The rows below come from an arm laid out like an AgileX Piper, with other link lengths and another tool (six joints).
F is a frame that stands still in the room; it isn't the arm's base.
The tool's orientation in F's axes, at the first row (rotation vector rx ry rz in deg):
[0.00, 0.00, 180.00]
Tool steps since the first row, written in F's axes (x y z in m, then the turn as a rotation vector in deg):
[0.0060, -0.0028, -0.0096, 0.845, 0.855, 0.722]
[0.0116, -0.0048, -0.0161, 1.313, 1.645, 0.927]
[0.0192, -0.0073, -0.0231, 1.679, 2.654, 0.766]
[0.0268, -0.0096, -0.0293, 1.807, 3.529, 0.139]
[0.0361, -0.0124, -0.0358, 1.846, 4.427, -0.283]
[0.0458, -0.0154, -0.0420, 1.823, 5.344, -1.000]
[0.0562, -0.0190, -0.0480, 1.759, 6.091, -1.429]
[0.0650, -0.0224, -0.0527, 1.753, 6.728, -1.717]
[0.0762, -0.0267, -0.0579, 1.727, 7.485, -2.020]
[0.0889, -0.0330, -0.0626, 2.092, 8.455, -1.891]
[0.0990, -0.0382, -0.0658, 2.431, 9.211, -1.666]
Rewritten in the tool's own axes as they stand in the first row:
[-0.0060, 0.0028, -0.0096, -0.845, -0.855, 0.722]
[-0.0116, 0.0048, -0.0161, -1.313, -1.645, 0.927]
[-0.0192, 0.0073, -0.0231, -1.679, -2.654, 0.766]
[-0.0268, 0.0096, -0.0293, -1.807, -3.529, 0.139]
[-0.0361, 0.0124, -0.0358, -1.846, -4.427, -0.283]
[-0.0458, 0.0154, -0.0420, -1.823, -5.344, -1.000]
[-0.0562, 0.0190, -0.0480, -1.759, -6.091, -1.429]
[-0.0650, 0.0224, -0.0527, -1.753, -6.728, -1.717]
[-0.0762, 0.0267, -0.0579, -1.727, -7.485, -2.020]
[-0.0889, 0.0330, -0.0626, -2.092, -8.455, -1.891]
[-0.0990, 0.0382, -0.0658, -2.431, -9.211, -1.666]

